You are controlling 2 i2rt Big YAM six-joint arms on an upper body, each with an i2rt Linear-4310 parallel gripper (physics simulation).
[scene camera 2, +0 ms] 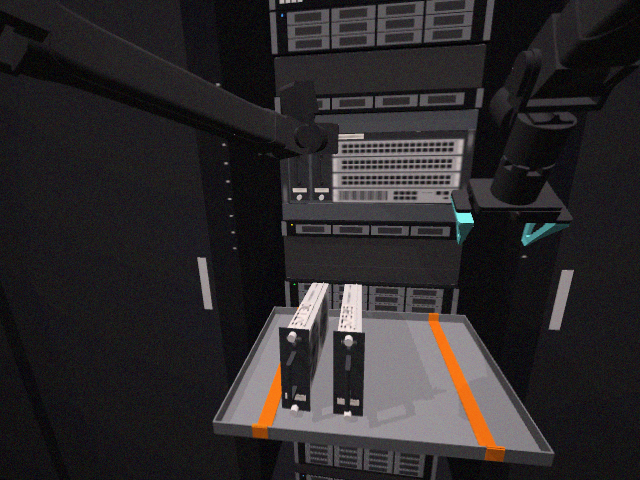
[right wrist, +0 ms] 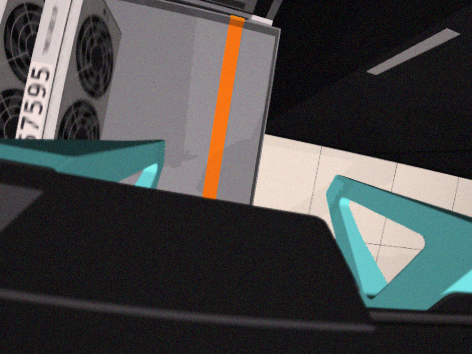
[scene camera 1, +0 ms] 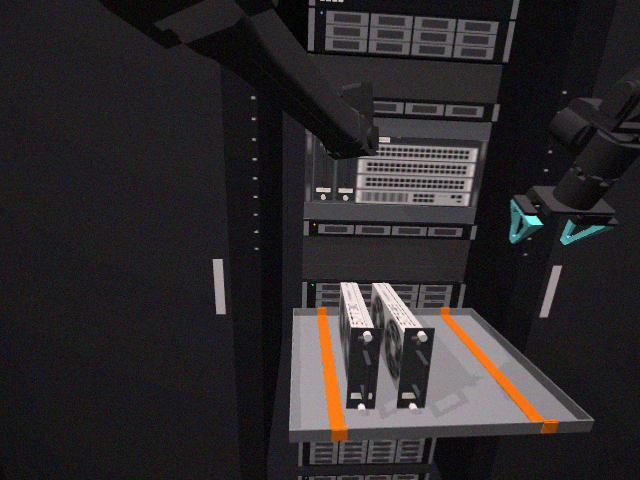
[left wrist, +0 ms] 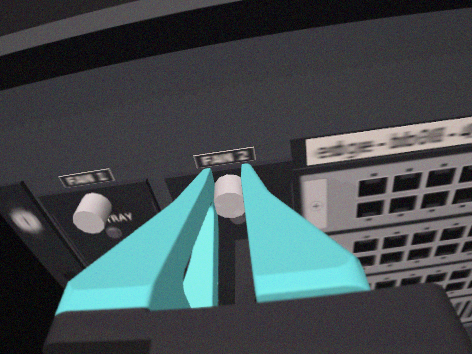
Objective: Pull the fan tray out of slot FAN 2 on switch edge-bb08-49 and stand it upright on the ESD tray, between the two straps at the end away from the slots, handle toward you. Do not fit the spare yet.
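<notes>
The switch edge-bb08-49 (scene camera 1: 415, 175) (scene camera 2: 397, 165) (left wrist: 385, 142) sits in the rack. Its FAN 2 fan tray (scene camera 1: 345, 181) (scene camera 2: 321, 178) sits in the slot just left of the ports. My left gripper (left wrist: 228, 178) is shut on the white handle knob (left wrist: 228, 194) of that fan tray, under the FAN 2 label (left wrist: 224, 156). In both scene views the arm's wrist hides these fingers. The grey ESD tray (scene camera 1: 454, 374) (scene camera 2: 403, 371) (right wrist: 152, 76) juts out below, with two orange straps (scene camera 1: 490, 367) (scene camera 1: 330, 371) (scene camera 2: 460, 382). My right gripper (scene camera 1: 550, 232) (scene camera 2: 498, 234) is open and empty, high to the right of the rack.
Two other fan trays (scene camera 1: 361, 350) (scene camera 1: 408, 356) (scene camera 2: 302, 356) (scene camera 2: 349, 361) stand upright on the ESD tray near its left strap, one also in the right wrist view (right wrist: 57, 68). FAN 1's knob (left wrist: 91, 212) sits left of FAN 2. Dark rack walls flank both sides.
</notes>
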